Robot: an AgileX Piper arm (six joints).
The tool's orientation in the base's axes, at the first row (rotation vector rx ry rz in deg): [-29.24 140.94 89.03]
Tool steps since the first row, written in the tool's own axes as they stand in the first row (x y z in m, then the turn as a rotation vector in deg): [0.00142 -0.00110 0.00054 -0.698 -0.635 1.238]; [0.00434 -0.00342 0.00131 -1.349 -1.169 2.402]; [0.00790 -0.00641 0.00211 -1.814 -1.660 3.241]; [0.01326 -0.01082 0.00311 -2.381 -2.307 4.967]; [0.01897 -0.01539 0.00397 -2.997 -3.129 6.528]
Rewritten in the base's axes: [-0.00090 -0.00021 -0.00163 0.857 0.996 -0.834]; [-0.00273 -0.00097 -0.00488 1.634 1.957 -1.567]; [-0.00489 -0.00209 -0.00893 2.231 2.607 -2.186]; [-0.00817 -0.00392 -0.01485 2.959 4.014 -3.285]; [-0.01171 -0.00601 -0.02096 3.804 5.213 -4.443]
